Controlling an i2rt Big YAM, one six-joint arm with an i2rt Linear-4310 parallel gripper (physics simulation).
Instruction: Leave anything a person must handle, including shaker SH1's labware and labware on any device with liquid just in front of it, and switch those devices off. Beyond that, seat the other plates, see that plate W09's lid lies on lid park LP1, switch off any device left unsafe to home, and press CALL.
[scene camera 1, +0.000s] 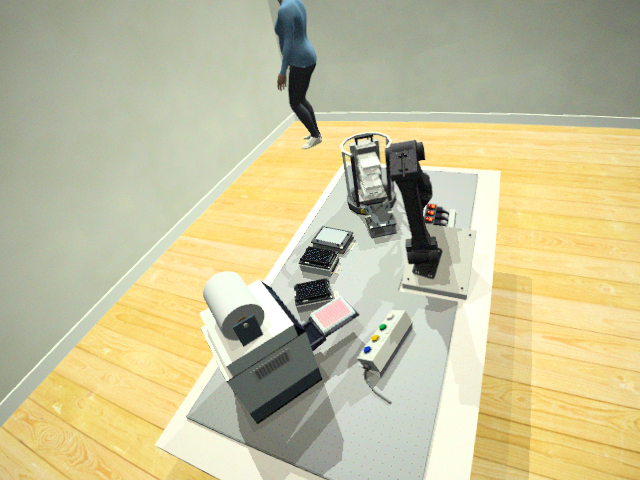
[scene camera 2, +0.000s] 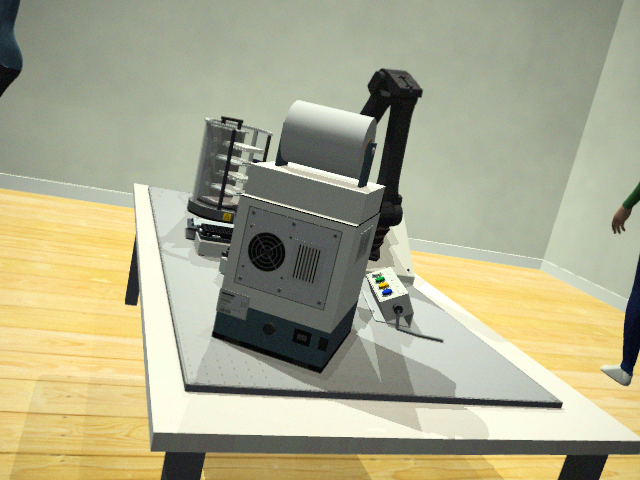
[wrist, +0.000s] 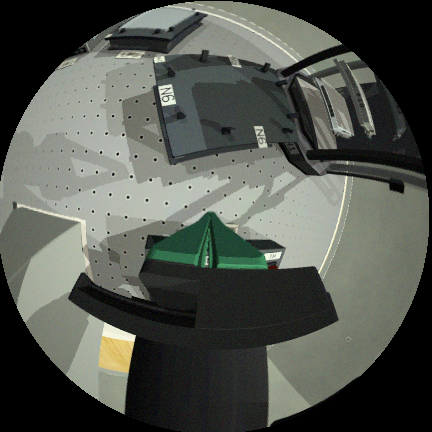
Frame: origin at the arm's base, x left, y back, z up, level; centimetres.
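Where they show: gripper, fingertip midpoint: (wrist: 209, 217); arm's base at its link origin: (scene camera 1: 427, 261).
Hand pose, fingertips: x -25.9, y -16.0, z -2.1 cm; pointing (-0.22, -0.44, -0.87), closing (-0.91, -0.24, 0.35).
Observation:
Things, the pixels of their top centre, and the offset from my fingertips.
- dark mains switch block at its top centre: (wrist: 224, 300) (scene camera 1: 436, 215) dx -6.5, dy +11.2, dz -0.9 cm
- N6 nest at its top centre: (wrist: 248, 84) (scene camera 1: 379, 212) dx +1.3, dy -13.5, dz +1.4 cm
- pale flat piece at its top centre: (scene camera 2: 215, 224) (scene camera 1: 331, 235) dx +19.3, dy -29.8, dz -1.8 cm
- pink plate at its top centre: (scene camera 1: 332, 311) dx +63.4, dy -5.4, dz +7.0 cm
- button box at its top centre: (scene camera 2: 392, 277) (scene camera 1: 384, 332) dx +61.8, dy +12.6, dz +2.2 cm
- carousel at its top centre: (scene camera 2: 240, 120) (scene camera 1: 365, 139) dx -16.4, dy -25.0, dz +28.6 cm
- tall sealer at its top centre: (scene camera 2: 337, 109) (scene camera 1: 229, 287) dx +86.8, dy -17.4, dz +39.4 cm
- white roll at its top centre: (scene camera 2: 336, 109) (scene camera 1: 225, 290) dx +88.0, dy -17.9, dz +39.4 cm
My gripper (wrist: 209, 217) is shut and empty, in front of a dark mains switch block (wrist: 274, 256) (scene camera 1: 433, 213) that it largely hides in the wrist view. Three red rockers show on that block in scene camera 1. The N6 nest (wrist: 240, 107) (scene camera 1: 381, 227) looks bare. A pale flat piece (wrist: 160, 20) (scene camera 1: 332, 236) lies on a dark stand left of it. Two black-topped units (scene camera 1: 318, 256) (scene camera 1: 313, 290) stand nearer the sealer. A pink plate (scene camera 1: 334, 314) lies on the sealer's extended tray. The button box (scene camera 1: 385, 341) (scene camera 2: 390, 290) has white, green, yellow and blue buttons. Labware labels are unreadable.
A carousel (scene camera 1: 354, 178) (scene camera 2: 211, 206) with stacked plates stands beside N6. The tall sealer (scene camera 1: 279, 361) (scene camera 2: 289, 258) carries a white roll (scene camera 1: 232, 304) (scene camera 2: 328, 136). A person in blue (scene camera 1: 298, 41) stands beyond the table; another person (scene camera 2: 631, 310) is at the right edge in scene camera 2.

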